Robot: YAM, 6 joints.
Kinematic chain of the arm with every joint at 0, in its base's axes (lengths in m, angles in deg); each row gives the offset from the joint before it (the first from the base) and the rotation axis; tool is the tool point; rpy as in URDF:
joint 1: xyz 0 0 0.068 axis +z
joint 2: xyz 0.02 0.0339 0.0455 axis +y
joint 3: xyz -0.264 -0.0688 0 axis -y
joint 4: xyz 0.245 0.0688 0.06 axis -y
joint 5: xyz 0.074 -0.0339 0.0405 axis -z
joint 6: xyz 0.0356 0 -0.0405 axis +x
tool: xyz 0 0 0 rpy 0 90 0
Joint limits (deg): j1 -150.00..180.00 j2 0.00..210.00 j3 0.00..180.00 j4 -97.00..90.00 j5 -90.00..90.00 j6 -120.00..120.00
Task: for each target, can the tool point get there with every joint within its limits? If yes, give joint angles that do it. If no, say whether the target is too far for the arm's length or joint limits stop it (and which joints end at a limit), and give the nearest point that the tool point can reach.
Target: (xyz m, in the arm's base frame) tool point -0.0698 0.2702 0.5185
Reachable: yes | joints 97.86 80.60 99.85 -14.65 -64.84 34.36
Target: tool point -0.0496 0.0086 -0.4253
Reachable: no: joint limits stop it (at a limit: joint 2) | nearest point -0.0888 0.0154 -0.3438 | short by 0.091 m
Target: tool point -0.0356 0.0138 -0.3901
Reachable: no: joint limits stop it (at a limit: joint 2) | nearest point -0.0656 0.0254 -0.3334 | short by 0.065 m
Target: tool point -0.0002 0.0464 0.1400
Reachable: yes | joints 124.89 31.96 14.60 -78.27 47.92 -90.16
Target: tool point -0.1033 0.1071 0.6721
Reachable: yes | joints -58.14 54.90 131.56 20.82 61.14 40.94
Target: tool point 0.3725 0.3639 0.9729
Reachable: no: too far | nearest point 0.2397 0.2342 0.6542 | short by 0.369 m
